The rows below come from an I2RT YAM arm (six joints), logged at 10 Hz.
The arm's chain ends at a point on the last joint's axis. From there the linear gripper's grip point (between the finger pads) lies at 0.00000 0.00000 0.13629 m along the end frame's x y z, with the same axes.
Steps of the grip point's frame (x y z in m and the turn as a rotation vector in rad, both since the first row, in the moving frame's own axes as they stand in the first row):
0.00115, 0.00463, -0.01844, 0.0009, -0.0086, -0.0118
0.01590, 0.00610, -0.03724, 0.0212, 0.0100, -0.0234
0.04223, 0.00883, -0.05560, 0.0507, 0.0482, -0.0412
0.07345, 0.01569, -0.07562, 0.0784, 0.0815, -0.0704
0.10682, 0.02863, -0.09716, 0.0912, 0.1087, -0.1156
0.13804, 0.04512, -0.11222, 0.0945, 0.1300, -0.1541
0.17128, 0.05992, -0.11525, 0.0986, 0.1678, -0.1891
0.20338, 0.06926, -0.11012, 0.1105, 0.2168, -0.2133
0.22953, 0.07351, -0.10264, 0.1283, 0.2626, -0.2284
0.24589, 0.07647, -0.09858, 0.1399, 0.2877, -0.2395
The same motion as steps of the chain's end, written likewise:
0.00232, 0.00475, -0.01843, 0.0009, -0.0086, -0.0118
0.01457, 0.00900, -0.03720, 0.0212, 0.0100, -0.0234
0.03581, 0.01587, -0.05527, 0.0507, 0.0482, -0.0412
0.06275, 0.02673, -0.07475, 0.0784, 0.0815, -0.0704
0.09280, 0.04184, -0.09579, 0.0912, 0.1087, -0.1156
0.12146, 0.05925, -0.11047, 0.0945, 0.1300, -0.1541
0.14995, 0.07534, -0.11268, 0.0986, 0.1678, -0.1891
0.17594, 0.08718, -0.10612, 0.1105, 0.2168, -0.2133
0.19653, 0.09464, -0.09689, 0.1283, 0.2626, -0.2284
0.20997, 0.09967, -0.09170, 0.1399, 0.2877, -0.2395

